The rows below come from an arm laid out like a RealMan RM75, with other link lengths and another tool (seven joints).
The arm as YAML. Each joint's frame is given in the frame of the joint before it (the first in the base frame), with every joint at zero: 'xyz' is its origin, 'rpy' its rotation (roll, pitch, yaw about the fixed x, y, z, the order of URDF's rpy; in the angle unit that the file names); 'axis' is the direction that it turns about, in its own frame. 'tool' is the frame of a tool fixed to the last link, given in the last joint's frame.
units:
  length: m
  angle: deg
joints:
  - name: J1
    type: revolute
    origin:
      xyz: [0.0, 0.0, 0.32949]
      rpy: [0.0, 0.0, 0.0]
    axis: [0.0, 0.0, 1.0]
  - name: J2
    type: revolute
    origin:
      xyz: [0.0, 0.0, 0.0]
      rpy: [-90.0, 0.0, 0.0]
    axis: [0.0, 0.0, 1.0]
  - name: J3
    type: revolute
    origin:
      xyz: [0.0, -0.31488, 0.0]
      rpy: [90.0, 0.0, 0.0]
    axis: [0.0, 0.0, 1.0]
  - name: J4
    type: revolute
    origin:
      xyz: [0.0, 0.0, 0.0]
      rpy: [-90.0, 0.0, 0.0]
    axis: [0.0, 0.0, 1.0]
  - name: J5
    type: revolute
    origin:
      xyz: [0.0, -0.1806, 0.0]
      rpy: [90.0, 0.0, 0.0]
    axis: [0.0, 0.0, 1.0]
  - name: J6
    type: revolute
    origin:
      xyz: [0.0, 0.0, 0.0]
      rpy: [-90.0, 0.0, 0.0]
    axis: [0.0, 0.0, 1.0]
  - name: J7
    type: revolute
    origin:
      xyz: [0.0, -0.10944, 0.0]
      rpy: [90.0, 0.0, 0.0]
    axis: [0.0, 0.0, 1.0]
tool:
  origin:
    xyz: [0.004, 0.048, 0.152]
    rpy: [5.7, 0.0, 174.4]
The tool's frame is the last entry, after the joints.
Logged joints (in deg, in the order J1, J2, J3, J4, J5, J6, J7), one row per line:
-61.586 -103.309 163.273 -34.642 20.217 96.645 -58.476
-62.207 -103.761 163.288 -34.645 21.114 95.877 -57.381
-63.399 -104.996 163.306 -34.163 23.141 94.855 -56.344
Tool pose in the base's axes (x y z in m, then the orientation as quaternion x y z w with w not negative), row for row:
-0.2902 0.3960 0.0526 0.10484 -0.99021 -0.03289 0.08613
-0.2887 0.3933 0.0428 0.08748 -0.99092 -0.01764 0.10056
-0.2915 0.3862 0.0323 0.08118 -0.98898 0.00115 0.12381
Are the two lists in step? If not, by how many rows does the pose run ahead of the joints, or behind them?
The pose runs 1 row ahead of the joints: the pose in row i belongs to the joints in row i + 1.
